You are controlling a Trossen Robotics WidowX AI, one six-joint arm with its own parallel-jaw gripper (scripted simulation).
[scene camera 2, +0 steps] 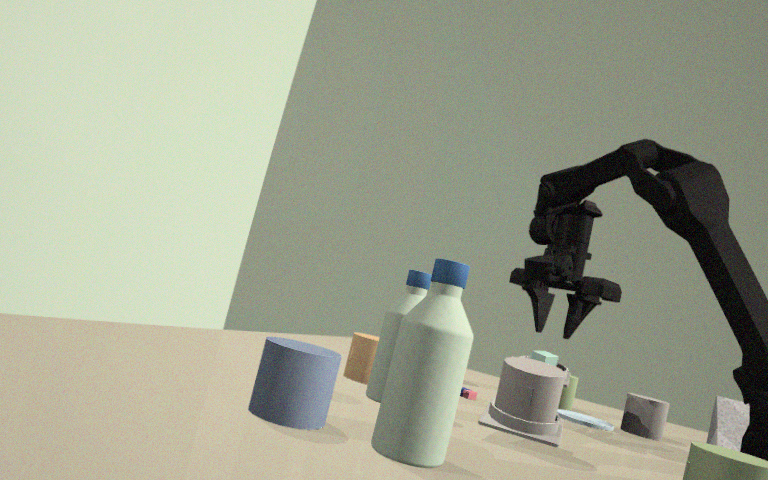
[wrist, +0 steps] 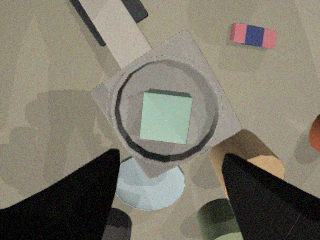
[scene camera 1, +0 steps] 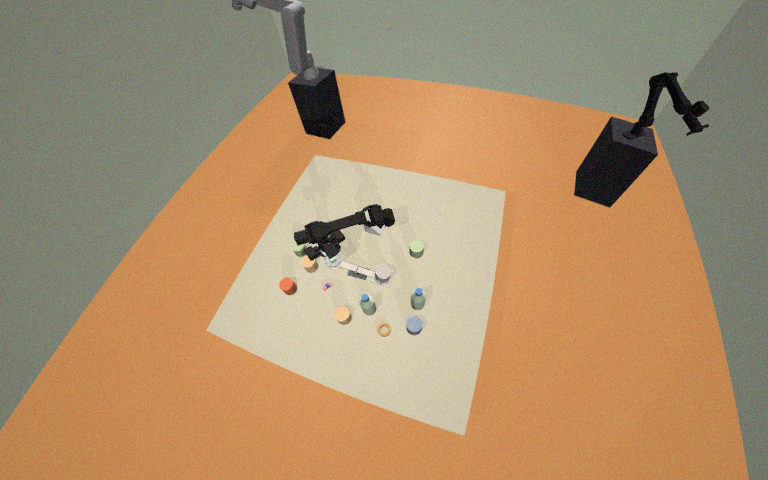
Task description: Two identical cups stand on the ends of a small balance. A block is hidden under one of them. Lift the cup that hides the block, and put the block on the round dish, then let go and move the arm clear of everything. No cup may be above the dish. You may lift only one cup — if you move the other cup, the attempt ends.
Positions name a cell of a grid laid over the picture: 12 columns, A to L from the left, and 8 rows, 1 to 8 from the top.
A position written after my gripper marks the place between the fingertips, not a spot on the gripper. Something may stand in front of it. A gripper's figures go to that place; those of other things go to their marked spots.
My gripper (wrist: G6): 0.10 m from the lens. A red-blue piece (wrist: J2): 0.22 m from the lens.
